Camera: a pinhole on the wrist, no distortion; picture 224 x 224 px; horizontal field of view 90.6 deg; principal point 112.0 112.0 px. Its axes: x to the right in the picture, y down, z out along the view. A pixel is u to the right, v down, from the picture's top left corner.
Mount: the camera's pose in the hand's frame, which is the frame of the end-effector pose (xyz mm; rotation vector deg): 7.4 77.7 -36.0 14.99 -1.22 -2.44
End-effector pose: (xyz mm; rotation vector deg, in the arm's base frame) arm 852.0 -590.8 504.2 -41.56 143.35 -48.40
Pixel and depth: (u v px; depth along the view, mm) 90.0 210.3 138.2
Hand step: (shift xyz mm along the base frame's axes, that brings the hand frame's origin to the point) 25.7 65.0 -195.3
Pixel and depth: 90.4 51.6 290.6
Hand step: 204.7 -152.4 -41.5
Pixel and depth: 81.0 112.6 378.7
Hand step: 259.0 -89.3 -211.8
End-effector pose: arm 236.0 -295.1 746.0 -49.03 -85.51 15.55
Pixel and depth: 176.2 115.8 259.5
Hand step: -183.5 178.1 74.9
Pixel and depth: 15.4 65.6 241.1
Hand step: -204.9 -132.6 -138.0
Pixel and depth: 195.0 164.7 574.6
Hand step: -449.4 594.9 130.9
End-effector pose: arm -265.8 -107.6 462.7 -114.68 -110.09 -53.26
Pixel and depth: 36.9 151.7 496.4
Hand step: 287.7 -21.0 -531.0
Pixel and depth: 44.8 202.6 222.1
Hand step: 263.9 -3.5 -191.8
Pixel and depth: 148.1 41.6 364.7
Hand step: -165.4 262.6 -204.8
